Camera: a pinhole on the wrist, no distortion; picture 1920 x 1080 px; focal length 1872.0 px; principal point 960.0 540.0 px. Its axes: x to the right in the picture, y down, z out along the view. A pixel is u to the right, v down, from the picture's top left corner.
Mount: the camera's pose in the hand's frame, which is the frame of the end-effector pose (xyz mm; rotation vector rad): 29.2 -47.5 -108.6 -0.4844 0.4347 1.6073
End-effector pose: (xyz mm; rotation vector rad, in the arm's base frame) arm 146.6 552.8 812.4 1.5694 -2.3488 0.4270
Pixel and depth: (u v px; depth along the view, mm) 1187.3 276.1 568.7
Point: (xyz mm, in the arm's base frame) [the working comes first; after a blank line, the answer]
In the camera's frame: 69.1 -80.2 568.7

-207.2 480.1 511.0
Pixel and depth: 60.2 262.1 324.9
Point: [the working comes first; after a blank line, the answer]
In the camera's frame: -156.2 -48.2 324.9

99.3 396.0 611.8
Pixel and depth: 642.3 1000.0 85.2
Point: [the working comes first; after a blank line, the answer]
In the camera's frame: -14.5 20.9 85.2

160.7 555.0 842.6
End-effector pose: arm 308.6 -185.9 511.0 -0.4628 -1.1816 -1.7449
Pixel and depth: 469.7 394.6 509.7
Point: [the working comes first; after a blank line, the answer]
In the camera's frame: -133.5 -39.6 509.7

316.4 117.3 791.4
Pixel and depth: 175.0 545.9 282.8
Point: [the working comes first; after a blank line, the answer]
In the camera's frame: -118.6 0.9 282.8

269.0 -30.0 620.0
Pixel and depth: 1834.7 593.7 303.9
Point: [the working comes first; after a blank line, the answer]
In the camera's frame: 142.0 8.7 303.9

500.8 -145.0 658.1
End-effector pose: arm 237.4 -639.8 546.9 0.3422 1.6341 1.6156
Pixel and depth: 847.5 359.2 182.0
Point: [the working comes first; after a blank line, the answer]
In the camera's frame: -10.9 -17.6 182.0

232.3 -571.9 581.8
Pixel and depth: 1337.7 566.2 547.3
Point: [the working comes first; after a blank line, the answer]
In the camera's frame: 110.4 7.7 547.3

331.3 -392.8 908.8
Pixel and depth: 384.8 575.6 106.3
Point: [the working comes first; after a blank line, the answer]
In the camera's frame: -32.7 2.0 106.3

226.4 -627.4 522.8
